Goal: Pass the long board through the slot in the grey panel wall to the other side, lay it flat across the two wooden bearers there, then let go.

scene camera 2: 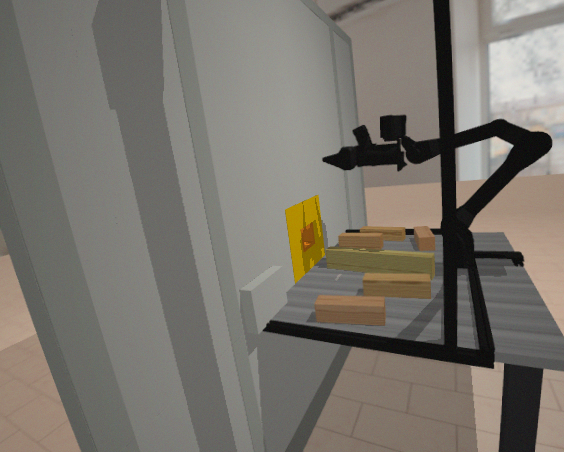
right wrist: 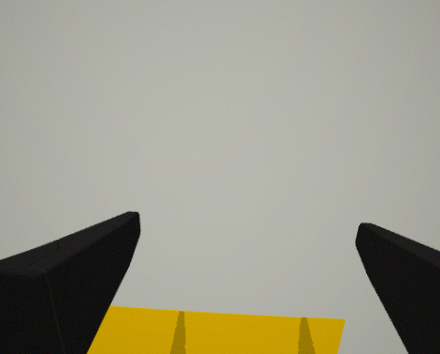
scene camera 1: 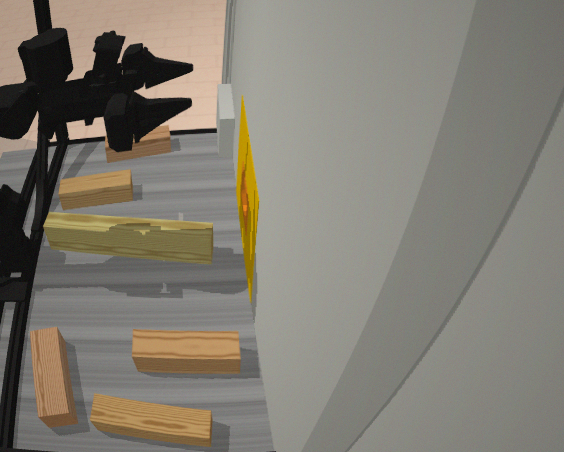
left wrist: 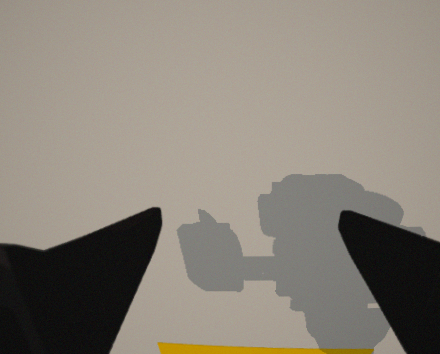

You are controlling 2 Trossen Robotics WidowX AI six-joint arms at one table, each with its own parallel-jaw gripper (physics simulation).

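Frame: origin at the left arm's base, x down, y left, z ahead, level; centimetres.
Where they show: left gripper, fingertip midpoint: (left wrist: 249, 217); right gripper, fingertip midpoint: (scene camera 2: 327, 158) (right wrist: 248, 228) (scene camera 1: 192, 83); right arm's base, origin of the base link: (scene camera 2: 460, 264) (scene camera 1: 17, 258).
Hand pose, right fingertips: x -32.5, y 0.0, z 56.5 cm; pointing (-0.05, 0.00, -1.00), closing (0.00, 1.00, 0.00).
Note:
Things, the pixels of their top centre, and the offset from my right fingertips. "spot": a spot on its surface instead.
- long yellow-green board, middle of its top: (scene camera 1: 121, 224) (scene camera 2: 375, 251) dy -3.1, dx +28.2, dz +12.8 cm
- orange-looking slot, surface spot: (scene camera 1: 244, 195) spot: dy -6.6, dx +26.2, dz -8.5 cm
The long yellow-green board (scene camera 1: 130, 245) (scene camera 2: 380, 261) lies lengthwise towards the grey panel wall (scene camera 1: 350, 150) (scene camera 2: 260, 125), its near end a little short of it. What bears the board underneath is unclear. A yellow plate (scene camera 1: 245, 145) (scene camera 2: 295, 220) (right wrist: 240, 335) on the wall surrounds the orange-looking slot (scene camera 1: 244, 195) (scene camera 2: 308, 236). My right gripper (scene camera 1: 192, 84) (scene camera 2: 324, 160) (right wrist: 248, 228) is open and empty, above the table and pointing at the wall. My left gripper (left wrist: 249, 217) is open and empty, facing a wall surface with a yellow edge at the bottom. Which blocks are bearers is unclear.
Wooden blocks (scene camera 1: 95, 190) (scene camera 1: 186, 350) (scene camera 2: 396, 285) (scene camera 2: 350, 310) lie on both sides of the board. A grey ledge (scene camera 1: 226, 120) (scene camera 2: 265, 295) juts from the wall near the table corner. A black upright post (scene camera 2: 445, 100) stands by my right arm.

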